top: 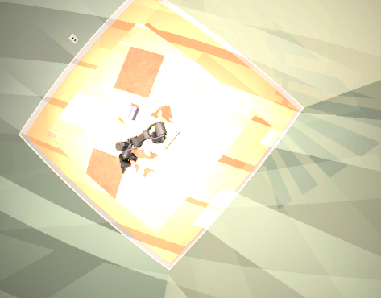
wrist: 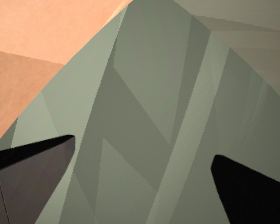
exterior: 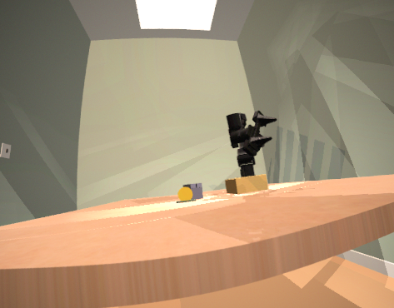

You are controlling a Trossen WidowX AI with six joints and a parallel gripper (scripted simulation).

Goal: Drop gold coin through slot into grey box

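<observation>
Right now the gold coin is 350 mm ahead of my gripper tip, 170 mm to the right of it and 200 mm below it.
</observation>
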